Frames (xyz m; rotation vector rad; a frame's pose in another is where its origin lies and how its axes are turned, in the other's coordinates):
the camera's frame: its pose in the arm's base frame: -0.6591 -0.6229 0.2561 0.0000 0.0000 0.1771
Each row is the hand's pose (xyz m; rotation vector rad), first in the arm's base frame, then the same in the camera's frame.
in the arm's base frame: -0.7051 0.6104 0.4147 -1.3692 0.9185 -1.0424
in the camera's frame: 0.1720 1.2221 0.1586 -1.3054 1.0544 -1.1757
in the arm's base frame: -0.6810 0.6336 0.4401 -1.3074 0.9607 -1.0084
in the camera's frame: 0.1998 1.2407 0.1840 -1.2382 1.0909 -1.1432
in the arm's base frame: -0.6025 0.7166 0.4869 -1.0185 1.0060 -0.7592
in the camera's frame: 0.2917 1.3086 0.2308 -0.9375 1.1063 -0.9042
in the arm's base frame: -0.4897 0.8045 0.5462 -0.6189 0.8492 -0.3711
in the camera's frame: 0.4182 1.3752 0.2901 -0.5451 0.9068 -0.5314
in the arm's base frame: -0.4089 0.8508 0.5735 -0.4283 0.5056 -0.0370
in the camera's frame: 0.5059 1.4066 0.3174 -0.3826 0.5425 -0.2076
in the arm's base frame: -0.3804 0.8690 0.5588 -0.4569 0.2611 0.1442
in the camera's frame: 0.5372 1.4195 0.3027 -0.4317 0.3002 -0.0288
